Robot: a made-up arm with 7 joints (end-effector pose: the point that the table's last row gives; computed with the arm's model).
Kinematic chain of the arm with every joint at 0, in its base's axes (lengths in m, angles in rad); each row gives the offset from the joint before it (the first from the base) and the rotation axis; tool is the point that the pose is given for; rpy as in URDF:
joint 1: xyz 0 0 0.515 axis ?
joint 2: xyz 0 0 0 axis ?
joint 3: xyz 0 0 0.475 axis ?
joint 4: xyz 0.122 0 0 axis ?
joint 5: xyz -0.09 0 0.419 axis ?
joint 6: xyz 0 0 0 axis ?
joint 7: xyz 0.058 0 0 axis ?
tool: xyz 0 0 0 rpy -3.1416 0 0
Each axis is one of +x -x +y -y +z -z.
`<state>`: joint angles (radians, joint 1 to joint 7).
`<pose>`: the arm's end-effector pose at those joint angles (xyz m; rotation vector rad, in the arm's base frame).
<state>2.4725 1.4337 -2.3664 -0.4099 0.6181 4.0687 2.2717</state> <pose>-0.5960 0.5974 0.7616 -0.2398 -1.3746 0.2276</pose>
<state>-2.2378 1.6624 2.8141 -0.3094 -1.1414 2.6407 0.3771</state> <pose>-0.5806 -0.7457 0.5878 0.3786 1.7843 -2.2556</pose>
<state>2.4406 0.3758 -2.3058 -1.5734 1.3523 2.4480 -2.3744</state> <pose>0.3957 0.1892 1.2027 1.0263 1.8258 1.7943</pose>
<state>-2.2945 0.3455 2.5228 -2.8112 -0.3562 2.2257 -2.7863</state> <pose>0.3469 0.0667 0.6955 0.2723 -2.8823 0.1907</pose>
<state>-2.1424 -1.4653 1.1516 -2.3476 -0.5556 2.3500 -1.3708</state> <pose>0.5388 -0.0863 0.7385 1.4140 0.5019 -1.6722</pose>
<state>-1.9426 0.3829 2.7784 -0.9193 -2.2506 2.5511 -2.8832</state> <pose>0.1510 0.0489 1.4137 -0.1096 0.6321 -1.2104</pose>
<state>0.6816 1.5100 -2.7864 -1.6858 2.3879 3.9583 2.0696</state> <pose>0.4532 0.1751 1.0253 0.6837 -0.4692 -1.2448</pose>
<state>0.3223 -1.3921 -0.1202 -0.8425 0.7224 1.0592 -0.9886</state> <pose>-0.7008 -0.2683 1.0832 0.9755 1.8400 2.0385</pose>
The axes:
joint 1: +z
joint 2: +y
joint 3: +z
joint 4: -y
joint 5: +z
joint 6: -y
joint 7: -z

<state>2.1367 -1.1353 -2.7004 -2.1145 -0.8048 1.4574 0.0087</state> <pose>0.4678 -0.2872 0.1697 -2.1925 -0.3550 1.9268</pose>
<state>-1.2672 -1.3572 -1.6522 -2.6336 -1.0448 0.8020 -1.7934</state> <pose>-0.4198 -0.0075 0.4712 -2.1556 -0.1710 -0.8336</pose>
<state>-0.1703 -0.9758 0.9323 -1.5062 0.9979 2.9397 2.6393</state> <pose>-0.2393 0.4555 1.1646 -0.8417 0.9043 0.5856</pose>
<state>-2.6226 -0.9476 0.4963 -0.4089 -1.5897 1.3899 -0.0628</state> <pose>0.6133 0.2356 1.2353 -0.6886 -1.1586 -0.2391</pose>
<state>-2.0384 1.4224 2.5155 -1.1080 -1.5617 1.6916 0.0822</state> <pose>-0.0540 -0.7551 1.0400 2.3080 -1.1876 1.5284</pose>
